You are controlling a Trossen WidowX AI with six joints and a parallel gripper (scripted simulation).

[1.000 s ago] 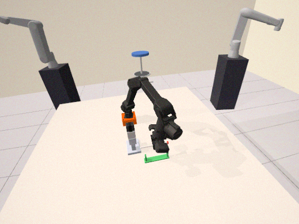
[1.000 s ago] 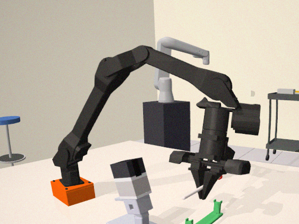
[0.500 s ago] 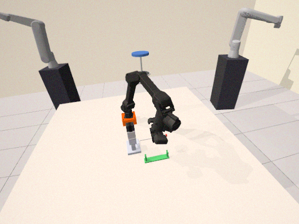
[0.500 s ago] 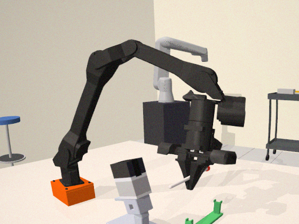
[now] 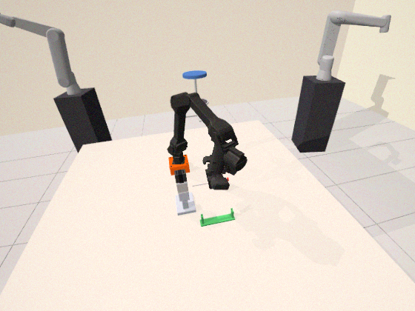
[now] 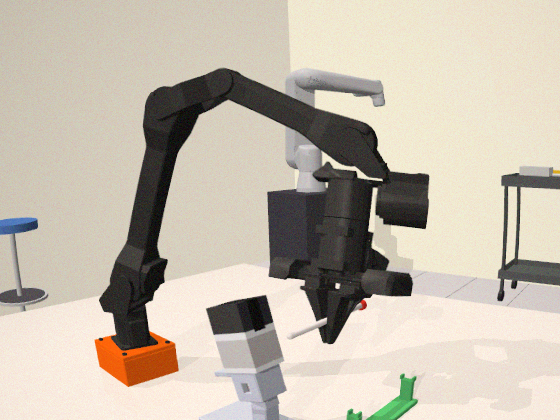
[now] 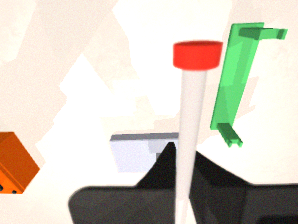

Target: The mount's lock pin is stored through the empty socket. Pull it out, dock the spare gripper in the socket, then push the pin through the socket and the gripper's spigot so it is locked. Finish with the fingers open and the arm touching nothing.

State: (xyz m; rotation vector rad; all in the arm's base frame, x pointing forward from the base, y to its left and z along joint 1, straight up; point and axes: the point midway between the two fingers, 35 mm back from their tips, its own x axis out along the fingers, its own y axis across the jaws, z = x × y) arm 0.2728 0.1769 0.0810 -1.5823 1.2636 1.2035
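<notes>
The grey mount lies 110 mm to the right of my gripper tip and 50 mm below it. The rest, counted from my gripper tip: green cradle (80 mm below, 80 mm ahead, 20 mm to the left); spare gripper (110 mm to the right, 20 mm above).
</notes>
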